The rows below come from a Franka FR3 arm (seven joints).
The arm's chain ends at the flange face. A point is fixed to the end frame.
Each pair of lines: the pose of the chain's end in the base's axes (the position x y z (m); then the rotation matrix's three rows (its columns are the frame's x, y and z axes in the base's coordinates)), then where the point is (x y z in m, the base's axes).
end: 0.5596 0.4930 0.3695; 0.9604 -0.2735 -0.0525; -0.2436 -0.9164 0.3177; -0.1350 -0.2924 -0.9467
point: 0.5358 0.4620 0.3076
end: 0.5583 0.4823 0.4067; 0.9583 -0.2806 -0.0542; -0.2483 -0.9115 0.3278; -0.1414 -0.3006 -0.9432
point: 0.5340 0.4521 0.3446
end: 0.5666 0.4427 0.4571; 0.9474 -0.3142 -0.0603; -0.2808 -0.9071 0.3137; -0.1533 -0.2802 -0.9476
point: 0.5403 0.4123 0.3959
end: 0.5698 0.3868 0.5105; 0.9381 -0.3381 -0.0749; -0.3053 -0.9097 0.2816; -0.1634 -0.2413 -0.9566
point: 0.5416 0.3548 0.4510
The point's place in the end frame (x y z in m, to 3 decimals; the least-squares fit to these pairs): -0.007 0.053 0.050
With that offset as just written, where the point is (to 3 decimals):
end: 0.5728 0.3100 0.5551; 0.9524 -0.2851 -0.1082; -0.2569 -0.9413 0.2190; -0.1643 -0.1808 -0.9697
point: 0.546 0.273 0.498
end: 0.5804 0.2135 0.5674; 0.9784 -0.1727 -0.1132; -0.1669 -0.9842 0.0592; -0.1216 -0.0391 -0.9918
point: 0.559 0.165 0.517
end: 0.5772 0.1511 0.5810; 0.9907 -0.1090 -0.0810; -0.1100 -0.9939 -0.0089; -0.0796 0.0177 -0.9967
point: 0.560 0.099 0.533
